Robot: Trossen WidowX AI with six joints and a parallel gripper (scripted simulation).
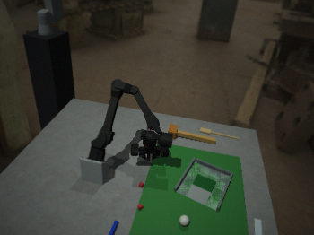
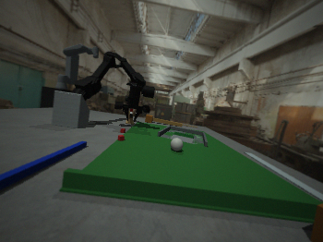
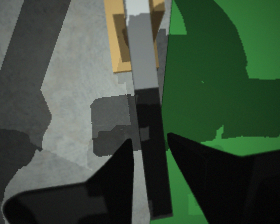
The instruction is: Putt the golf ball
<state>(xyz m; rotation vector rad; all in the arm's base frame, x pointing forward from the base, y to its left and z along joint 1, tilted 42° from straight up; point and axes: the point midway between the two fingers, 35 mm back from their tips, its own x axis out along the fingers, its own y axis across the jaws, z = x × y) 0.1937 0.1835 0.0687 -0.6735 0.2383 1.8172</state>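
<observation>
My gripper tip is 5 cm past the red putter, 10 cm to the right of it and 3 cm below it. Round my gripper tip: blue bar (3 cm ahead, 53 cm to the right, 2 cm below); white golf ball (27 cm ahead, 27 cm to the right); thin wooden stick (29 cm ahead, 42 cm to the left, 2 cm below).
</observation>
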